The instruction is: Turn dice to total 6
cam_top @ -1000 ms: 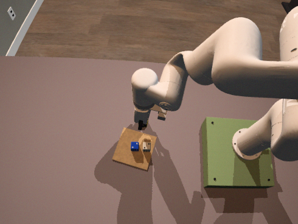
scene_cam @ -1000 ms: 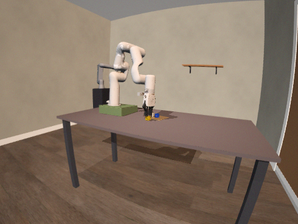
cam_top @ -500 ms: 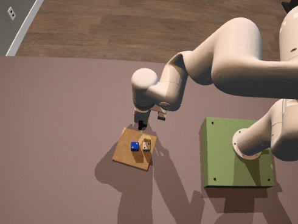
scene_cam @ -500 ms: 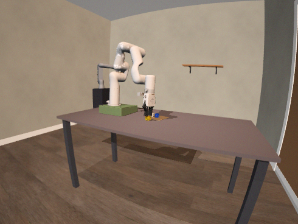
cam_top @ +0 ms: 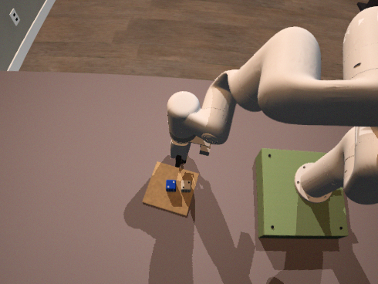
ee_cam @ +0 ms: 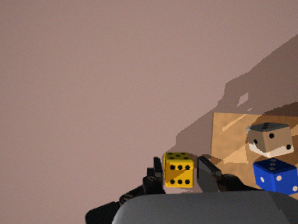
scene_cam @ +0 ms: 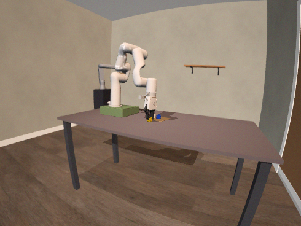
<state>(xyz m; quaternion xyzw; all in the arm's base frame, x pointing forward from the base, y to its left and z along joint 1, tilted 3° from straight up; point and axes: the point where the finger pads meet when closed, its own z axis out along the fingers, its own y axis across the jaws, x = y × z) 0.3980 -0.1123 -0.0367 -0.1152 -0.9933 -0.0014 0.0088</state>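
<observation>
Right now the yellow die is 2 cm below my hand. Also, from my hand: blue die (3 cm ahead, 11 cm to the left, 2 cm below); tan mat (3 cm ahead, 11 cm to the left, 4 cm below); white die (1 cm behind, 11 cm to the left, 2 cm below).
</observation>
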